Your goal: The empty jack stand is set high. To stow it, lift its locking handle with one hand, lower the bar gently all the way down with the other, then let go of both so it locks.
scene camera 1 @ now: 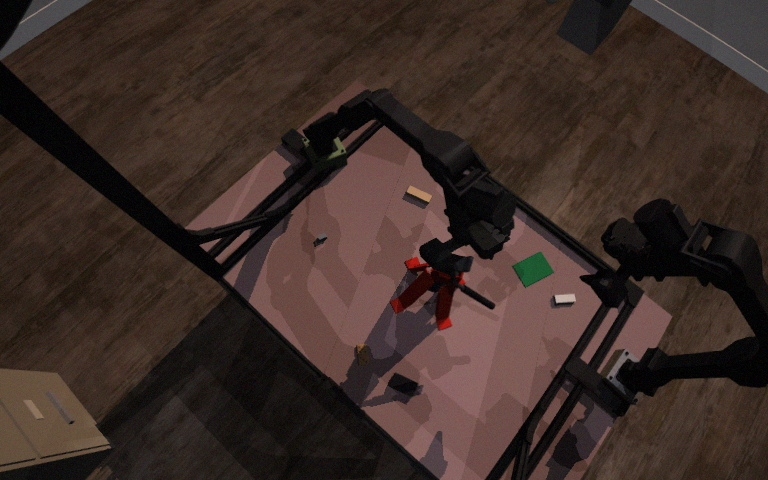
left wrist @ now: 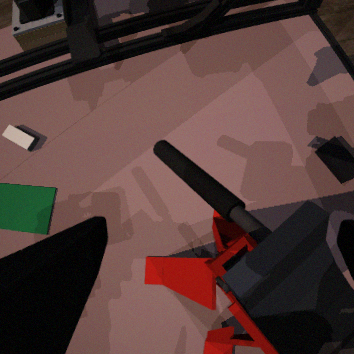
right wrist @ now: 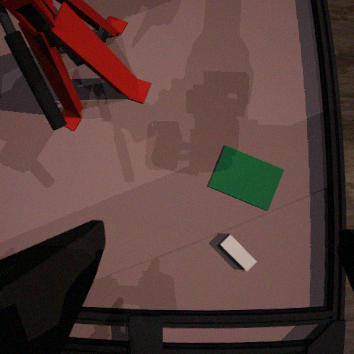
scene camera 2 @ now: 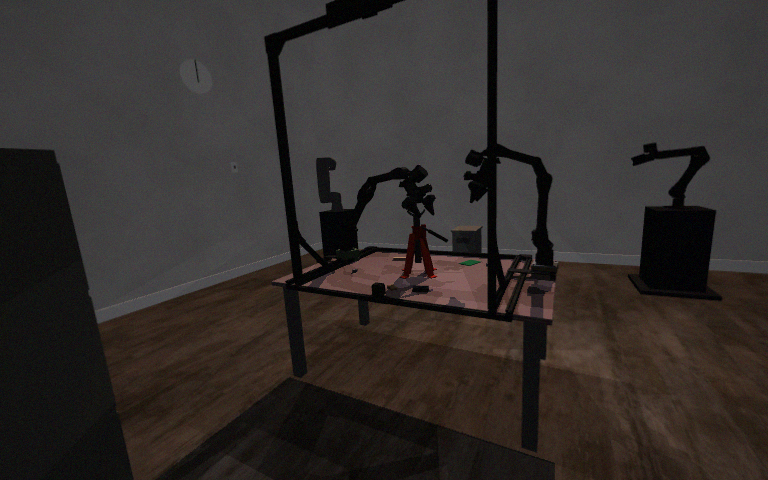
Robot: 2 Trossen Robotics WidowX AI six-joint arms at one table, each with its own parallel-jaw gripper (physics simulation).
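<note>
The red jack stand (scene camera 1: 445, 305) (scene camera 2: 410, 255) (left wrist: 182, 277) (right wrist: 100, 60) stands upright on the table, its dark bar raised with a head on top (left wrist: 295, 250). Its black locking handle (scene camera 1: 479, 297) (scene camera 2: 436, 234) (left wrist: 197, 175) (right wrist: 35, 80) sticks out to the right in scene camera 1 and slopes downward. My left gripper (scene camera 1: 447, 260) (scene camera 2: 421, 210) (left wrist: 223, 230) is open directly over the bar's head, its fingers on either side; contact cannot be made out. My right gripper (scene camera 1: 599, 283) (scene camera 2: 471, 189) (right wrist: 222, 237) is open and empty, high and apart from the stand and handle, toward the table's right side.
A green plate (scene camera 1: 532, 269) (scene camera 2: 469, 262) (left wrist: 27, 208) (right wrist: 246, 178) and a white block (scene camera 1: 564, 299) (left wrist: 18, 137) (right wrist: 238, 253) lie right of the stand in scene camera 1. A tan block (scene camera 1: 419, 194), an orange-brown block (scene camera 1: 363, 353) and a black block (scene camera 1: 402, 383) lie around it. A dark frame edges the table.
</note>
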